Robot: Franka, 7 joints.
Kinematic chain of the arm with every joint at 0, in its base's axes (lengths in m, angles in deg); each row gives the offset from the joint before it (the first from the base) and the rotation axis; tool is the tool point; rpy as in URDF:
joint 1: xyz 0 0 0.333 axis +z
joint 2: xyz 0 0 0 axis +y
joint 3: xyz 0 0 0.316 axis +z
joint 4: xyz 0.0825 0 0 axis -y
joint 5: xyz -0.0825 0 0.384 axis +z
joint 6: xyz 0 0 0 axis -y
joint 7: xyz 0.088 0 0 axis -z
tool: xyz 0 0 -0.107 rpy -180 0 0
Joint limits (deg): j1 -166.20..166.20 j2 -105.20..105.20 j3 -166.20..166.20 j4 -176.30..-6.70 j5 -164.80..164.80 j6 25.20..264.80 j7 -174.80..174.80
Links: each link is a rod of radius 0.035 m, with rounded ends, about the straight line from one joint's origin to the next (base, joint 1, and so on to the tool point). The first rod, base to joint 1, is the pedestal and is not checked.
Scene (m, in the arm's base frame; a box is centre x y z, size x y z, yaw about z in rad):
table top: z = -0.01
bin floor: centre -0.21 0.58 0 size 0.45 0.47 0.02 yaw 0.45
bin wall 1: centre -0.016 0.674 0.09 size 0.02 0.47 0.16 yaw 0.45
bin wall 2: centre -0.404 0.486 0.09 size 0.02 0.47 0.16 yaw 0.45
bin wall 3: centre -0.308 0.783 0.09 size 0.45 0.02 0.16 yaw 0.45
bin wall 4: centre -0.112 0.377 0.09 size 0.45 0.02 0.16 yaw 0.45
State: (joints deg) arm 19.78 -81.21 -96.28 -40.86 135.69 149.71 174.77
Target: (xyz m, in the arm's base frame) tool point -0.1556 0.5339 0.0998
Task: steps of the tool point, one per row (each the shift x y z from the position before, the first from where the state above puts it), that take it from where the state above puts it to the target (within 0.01 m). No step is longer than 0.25 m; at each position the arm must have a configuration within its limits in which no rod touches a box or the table.
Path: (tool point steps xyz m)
1: -0.0762 0.1181 -0.0086
2: -0.0612 0.1591 -0.0315
3: -0.0235 0.2007 -0.0387
4: 0.0410 0.2245 -0.0318
5: 0.1208 0.2123 -0.0154
6: 0.1935 0.1562 0.0043
7: 0.2340 0.0649 0.0215
8: -0.0016 0.0082 -0.0952
9: 0.0016 -0.0082 -0.0975

